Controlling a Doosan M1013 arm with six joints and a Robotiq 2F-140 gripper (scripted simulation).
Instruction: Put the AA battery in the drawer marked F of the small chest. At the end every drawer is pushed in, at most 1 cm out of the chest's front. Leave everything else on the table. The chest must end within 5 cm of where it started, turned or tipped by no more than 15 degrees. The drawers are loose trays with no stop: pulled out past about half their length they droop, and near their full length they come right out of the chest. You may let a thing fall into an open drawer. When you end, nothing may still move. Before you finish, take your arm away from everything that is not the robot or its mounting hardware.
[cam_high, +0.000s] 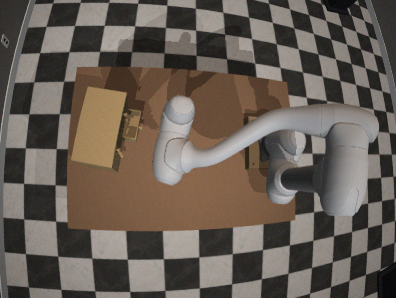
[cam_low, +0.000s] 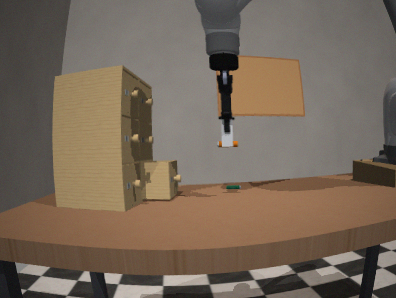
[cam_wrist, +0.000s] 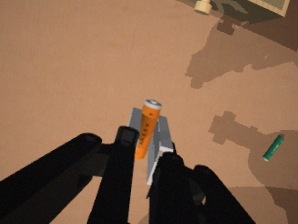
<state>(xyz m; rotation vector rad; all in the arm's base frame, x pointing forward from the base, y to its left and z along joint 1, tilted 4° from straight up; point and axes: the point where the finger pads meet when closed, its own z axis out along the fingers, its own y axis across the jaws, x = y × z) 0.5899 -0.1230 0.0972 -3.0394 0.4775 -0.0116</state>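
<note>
My hand is 30 mm above the orange AA battery. The rest, counted from my hand: green battery: 190 mm to the right, 150 mm below, 80 mm behind.
</note>
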